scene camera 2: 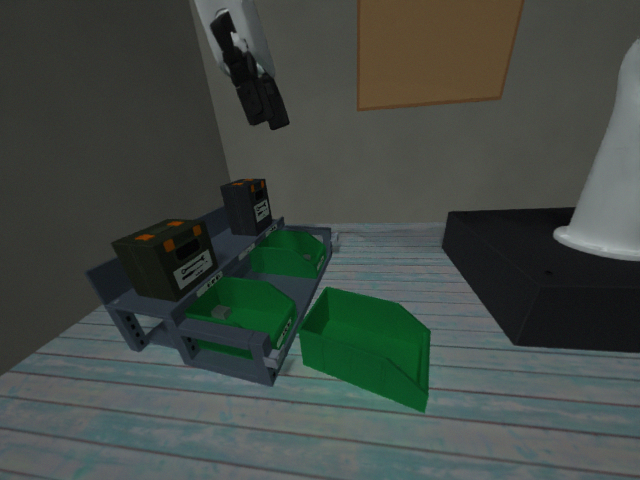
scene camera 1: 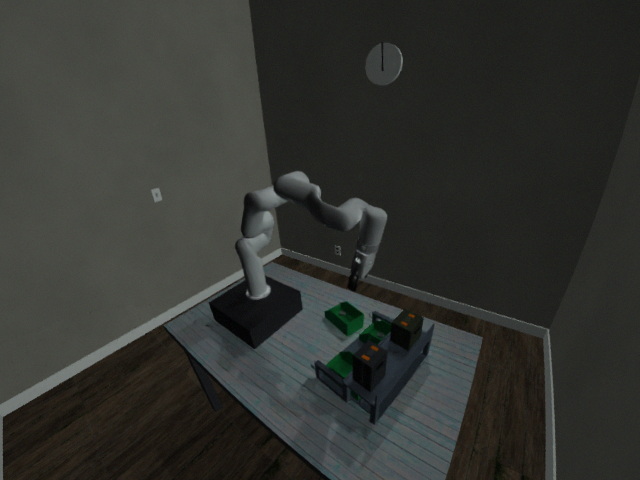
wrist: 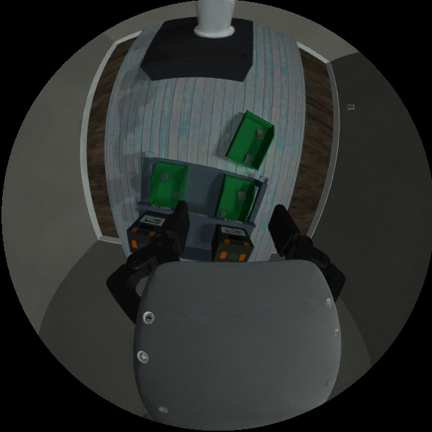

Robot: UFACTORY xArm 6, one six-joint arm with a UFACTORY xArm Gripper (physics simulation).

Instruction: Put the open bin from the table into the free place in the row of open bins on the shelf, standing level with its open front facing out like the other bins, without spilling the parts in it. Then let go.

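Places are measured from the arm's base along level axes (x ahead, y left, z up), in centimetres.
Where they show: gripper, between the fingertips: [scene camera 2: 272, 125] [scene camera 1: 357, 282]; arm's base, origin of its link: [scene camera 2: 603, 243] [scene camera 1: 258, 292].
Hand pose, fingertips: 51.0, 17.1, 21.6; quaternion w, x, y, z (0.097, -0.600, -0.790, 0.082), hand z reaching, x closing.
Note:
Each offset is from my fingertips to the top centre of the thing, as dx, dy, dz. "pt": to the spot under its first point.
The open green bin {pt -6.4, +4.1, -27.7} [scene camera 1: 352, 324] [scene camera 2: 351, 356] [wrist: 242, 137] stands on the table, turned at an angle to the shelf, its low front towards the robot base. Small grey parts lie in it in the wrist view. The grey shelf [scene camera 1: 400, 369] [scene camera 2: 222, 331] [wrist: 202, 187] holds two green bins, one left [wrist: 167, 187] and one right [wrist: 232, 197] in the wrist view, with the free place between them on the lower level. My gripper [scene camera 1: 353, 285] [scene camera 2: 268, 125] [wrist: 231, 213] is open and empty, high above the shelf and apart from the table bin.
Two dark boxes with orange corners, one {+17.0, +9.0, -13.3} [scene camera 1: 407, 329] [scene camera 2: 168, 260] [wrist: 232, 245] and another {+18.0, -14.1, -10.8} [scene camera 1: 370, 365] [scene camera 2: 248, 206] [wrist: 147, 231], stand on the shelf's upper level behind the bins. The shelf has raised end panels. The black robot base block [scene camera 1: 250, 317] [scene camera 2: 506, 268] [wrist: 200, 57] stands across the table.

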